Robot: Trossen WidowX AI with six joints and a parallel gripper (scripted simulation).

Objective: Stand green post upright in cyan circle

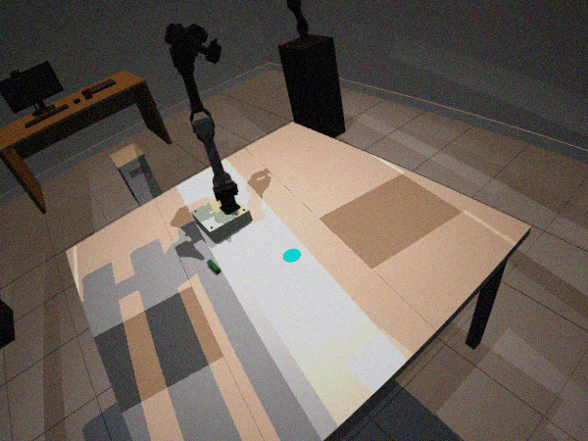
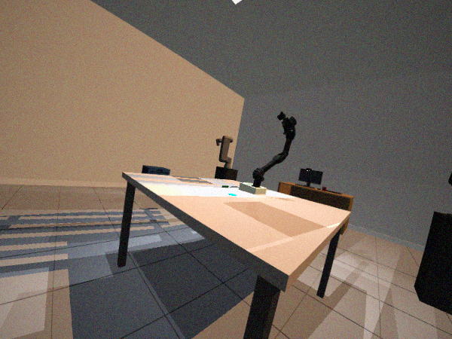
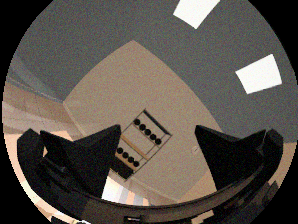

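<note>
Right now the green post is 66 cm below my gripper tip, 31 cm to the right of it and 19 cm ahead of it. Also, from my gripper tip: cyan circle: 67 cm below, 35 cm ahead, 9 cm to the right.
</note>
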